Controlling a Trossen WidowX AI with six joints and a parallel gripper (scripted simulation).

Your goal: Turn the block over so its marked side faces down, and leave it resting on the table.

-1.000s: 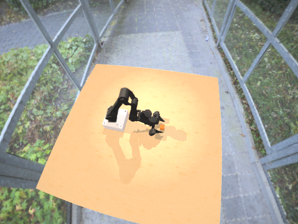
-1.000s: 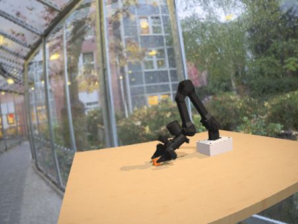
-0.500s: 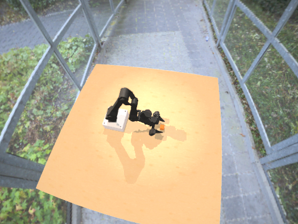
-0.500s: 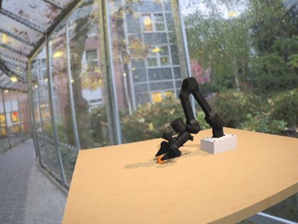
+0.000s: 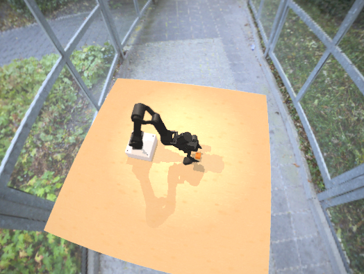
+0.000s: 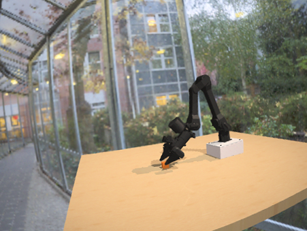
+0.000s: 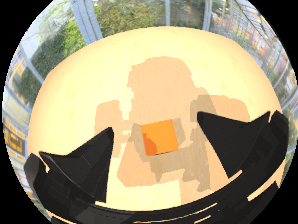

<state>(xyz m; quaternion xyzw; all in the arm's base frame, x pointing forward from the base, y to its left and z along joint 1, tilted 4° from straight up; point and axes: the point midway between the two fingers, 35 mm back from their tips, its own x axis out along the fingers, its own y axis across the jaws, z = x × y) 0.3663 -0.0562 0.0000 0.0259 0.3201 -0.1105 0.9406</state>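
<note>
My gripper tip is now 20 mm past the small orange block and 10 mm above it.
</note>
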